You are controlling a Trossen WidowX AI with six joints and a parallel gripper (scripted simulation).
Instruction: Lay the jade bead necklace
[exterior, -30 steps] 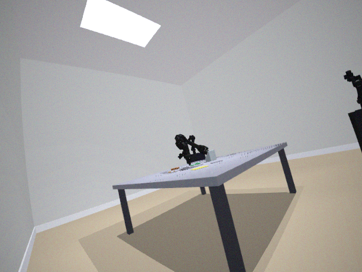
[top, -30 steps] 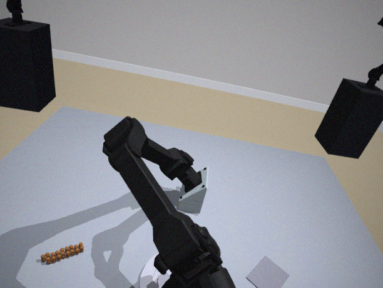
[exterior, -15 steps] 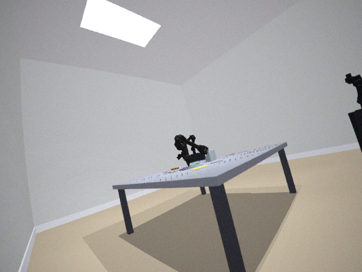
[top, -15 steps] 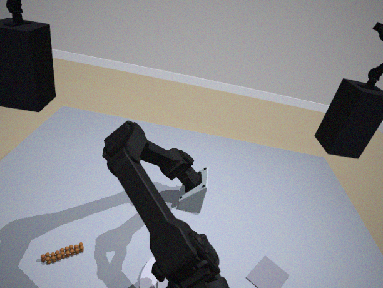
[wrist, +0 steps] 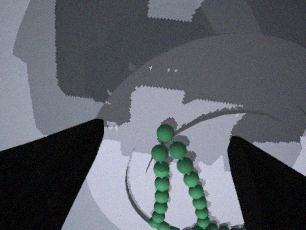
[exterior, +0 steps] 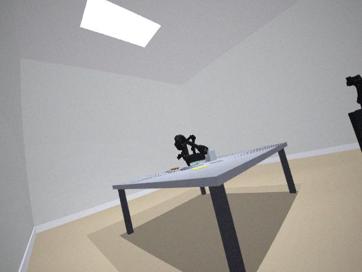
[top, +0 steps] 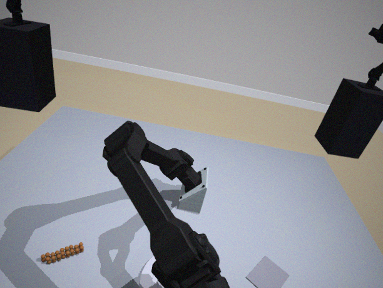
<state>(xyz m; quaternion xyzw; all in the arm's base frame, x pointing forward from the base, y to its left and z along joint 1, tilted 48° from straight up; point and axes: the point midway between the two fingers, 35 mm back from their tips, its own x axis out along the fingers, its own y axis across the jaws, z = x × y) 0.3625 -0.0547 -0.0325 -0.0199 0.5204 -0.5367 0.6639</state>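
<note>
My gripper tip is now 60 mm past the round bead board, 10 mm to the left of it and 10 mm above it. The rest, counted from my gripper tip: yellow strip: 130 mm ahead, 220 mm to the left, 20 mm below; then flat grey square: 110 mm behind, 230 mm to the left, 20 mm below.
</note>
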